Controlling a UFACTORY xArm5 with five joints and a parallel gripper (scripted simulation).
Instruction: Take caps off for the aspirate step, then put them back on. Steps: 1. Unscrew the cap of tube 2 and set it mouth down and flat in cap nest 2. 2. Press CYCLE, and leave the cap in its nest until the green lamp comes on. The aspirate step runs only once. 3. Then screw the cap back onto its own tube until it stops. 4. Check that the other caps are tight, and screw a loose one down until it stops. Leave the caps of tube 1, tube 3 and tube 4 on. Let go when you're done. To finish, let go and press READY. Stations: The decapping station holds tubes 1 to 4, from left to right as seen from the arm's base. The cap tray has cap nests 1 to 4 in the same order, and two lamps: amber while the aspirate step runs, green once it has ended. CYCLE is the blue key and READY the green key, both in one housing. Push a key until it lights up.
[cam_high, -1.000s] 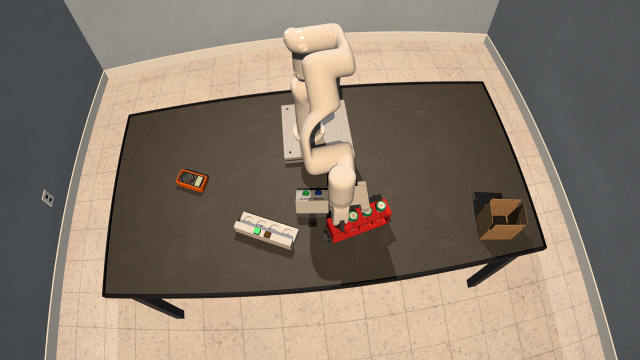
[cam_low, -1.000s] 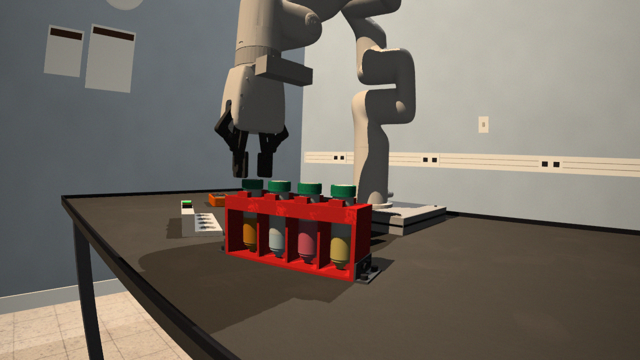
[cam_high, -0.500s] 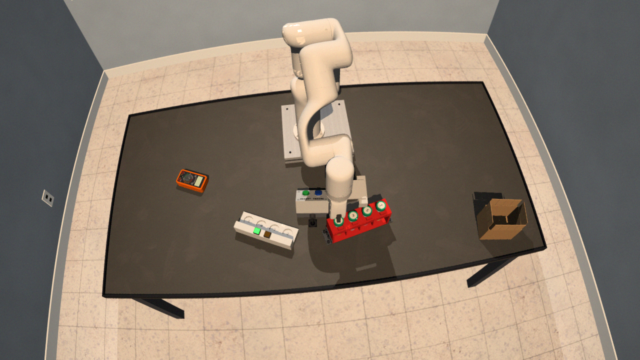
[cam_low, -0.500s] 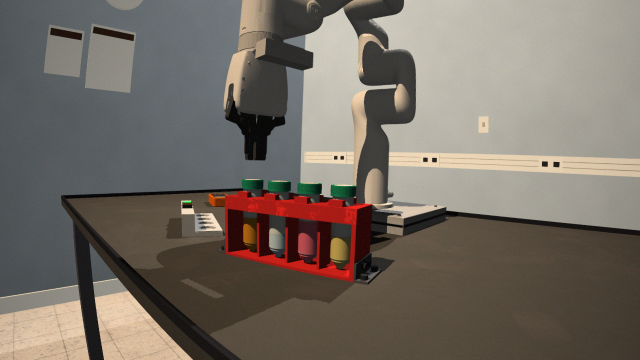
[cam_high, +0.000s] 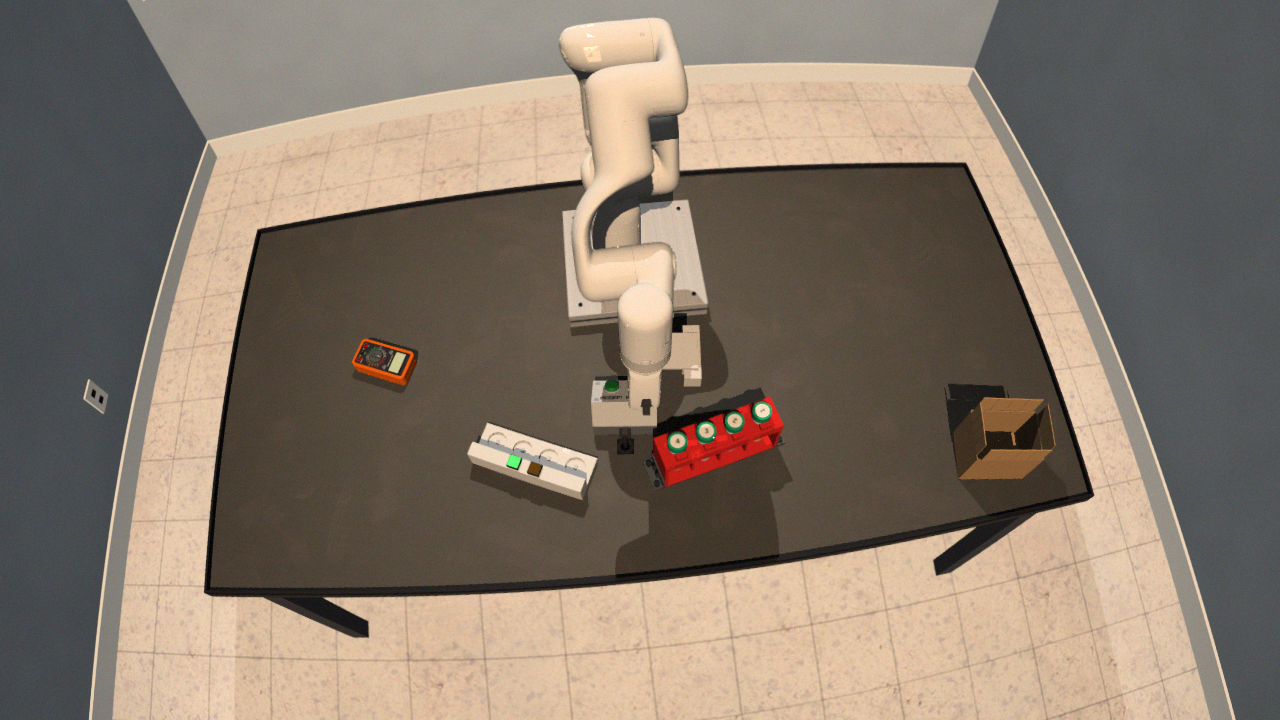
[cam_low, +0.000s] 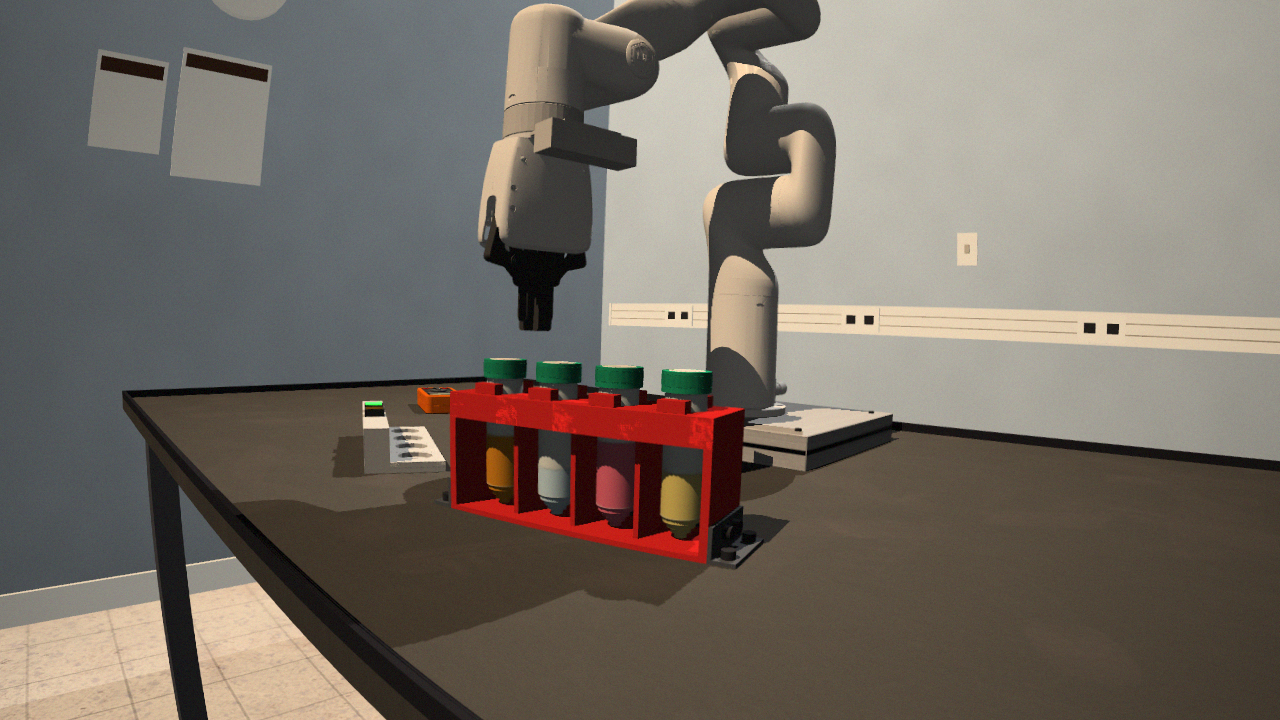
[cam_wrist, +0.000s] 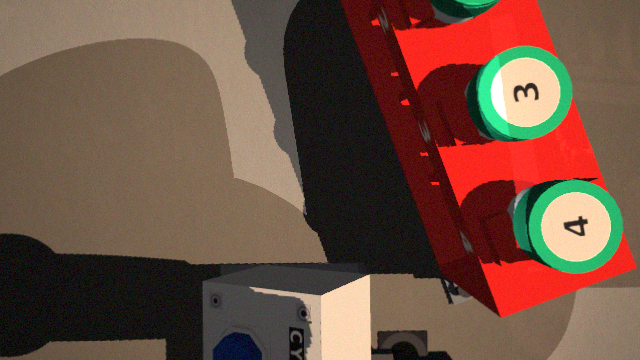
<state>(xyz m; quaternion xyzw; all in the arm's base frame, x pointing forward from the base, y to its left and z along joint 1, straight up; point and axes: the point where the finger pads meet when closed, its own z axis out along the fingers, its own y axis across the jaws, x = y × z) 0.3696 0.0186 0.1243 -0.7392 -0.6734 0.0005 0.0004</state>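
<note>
The green key lies 8 cm behind my hand, 5 cm to the right of it and 10 cm below it. Round my hand: blue key (7 cm behind, 1 cm to the right, 10 cm below); key housing (6 cm behind, 3 cm to the right, 11 cm below); table edge (27 cm ahead, 16 cm below).
</note>
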